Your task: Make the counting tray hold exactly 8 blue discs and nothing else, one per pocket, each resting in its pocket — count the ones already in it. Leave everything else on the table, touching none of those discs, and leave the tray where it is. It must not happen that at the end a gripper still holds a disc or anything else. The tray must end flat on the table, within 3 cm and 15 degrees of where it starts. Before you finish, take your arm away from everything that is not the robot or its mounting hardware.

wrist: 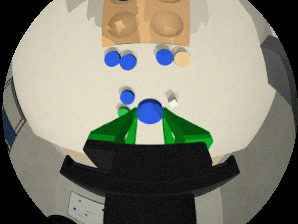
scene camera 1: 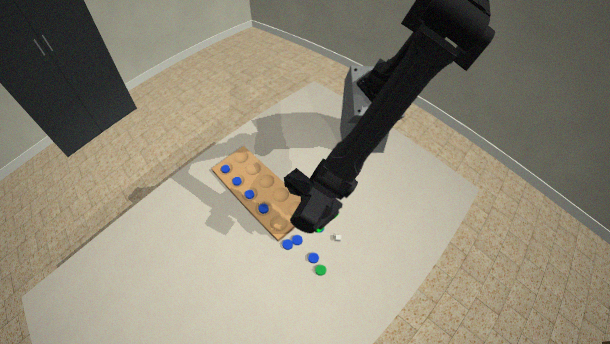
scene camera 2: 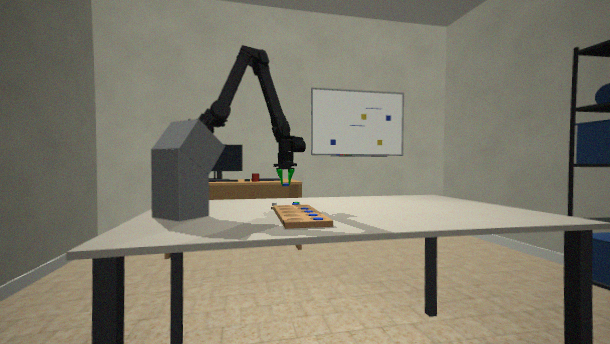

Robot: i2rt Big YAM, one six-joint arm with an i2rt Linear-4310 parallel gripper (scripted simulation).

Scene:
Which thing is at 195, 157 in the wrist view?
My gripper.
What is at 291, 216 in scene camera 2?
A wooden counting tray.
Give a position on a wooden counting tray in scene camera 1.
At 269, 189

